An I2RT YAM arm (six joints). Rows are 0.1 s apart.
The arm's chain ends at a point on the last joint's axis. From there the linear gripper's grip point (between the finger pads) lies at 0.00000 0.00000 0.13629 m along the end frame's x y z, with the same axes.
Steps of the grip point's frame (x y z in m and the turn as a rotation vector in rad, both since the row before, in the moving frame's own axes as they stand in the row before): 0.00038 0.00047 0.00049 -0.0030 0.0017 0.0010; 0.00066 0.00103 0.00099 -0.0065 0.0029 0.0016; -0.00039 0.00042 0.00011 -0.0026 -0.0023 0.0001; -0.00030 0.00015 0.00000 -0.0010 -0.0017 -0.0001; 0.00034 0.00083 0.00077 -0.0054 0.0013 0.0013; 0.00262 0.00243 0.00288 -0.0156 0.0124 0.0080; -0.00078 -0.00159 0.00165 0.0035 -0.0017 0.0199; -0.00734 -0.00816 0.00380 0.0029 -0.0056 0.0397; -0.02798 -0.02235 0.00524 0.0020 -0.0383 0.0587
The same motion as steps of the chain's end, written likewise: 0.00015 0.00006 0.00049 -0.0030 0.0017 0.0010; 0.00027 0.00014 0.00099 -0.0065 0.0029 0.0016; -0.00008 0.00007 0.00011 -0.0026 -0.0023 0.0001; -0.00007 0.00001 0.00000 -0.0010 -0.0017 -0.0001; 0.00016 0.00009 0.00077 -0.0054 0.0013 0.0013; 0.00094 0.00030 0.00291 -0.0156 0.0124 0.0080; -0.00055 -0.00111 0.00165 0.0035 -0.0017 0.0199; -0.00658 -0.00775 0.00380 0.0029 -0.0056 0.0397; -0.02277 -0.02192 0.00534 0.0020 -0.0383 0.0587
